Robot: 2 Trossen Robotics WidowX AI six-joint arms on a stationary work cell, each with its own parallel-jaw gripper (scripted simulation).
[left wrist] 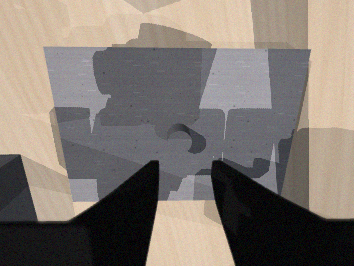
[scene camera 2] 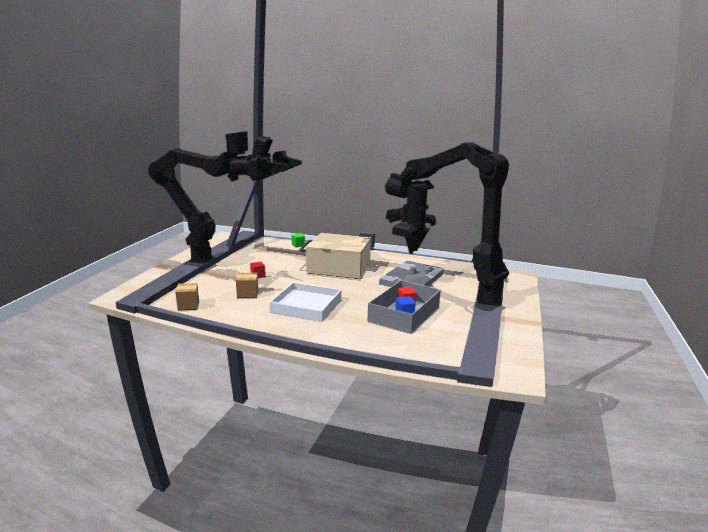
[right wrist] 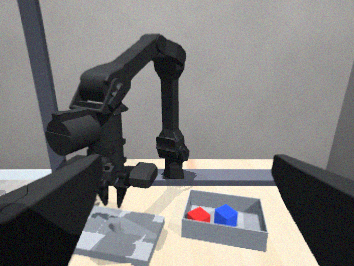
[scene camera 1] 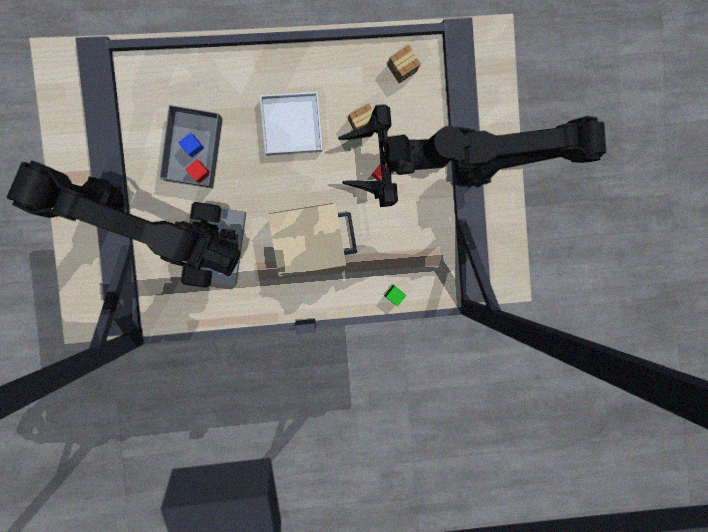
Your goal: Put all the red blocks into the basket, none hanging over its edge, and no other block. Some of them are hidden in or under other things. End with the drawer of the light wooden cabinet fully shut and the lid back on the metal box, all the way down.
The pictures show: my left gripper, my right gripper, a grey metal lid, a white basket, a light wooden cabinet and a metal box.
My left gripper shows as well in the left wrist view, in scene camera 2 and in the right wrist view. My right gripper also shows in scene camera 2 and in the right wrist view.
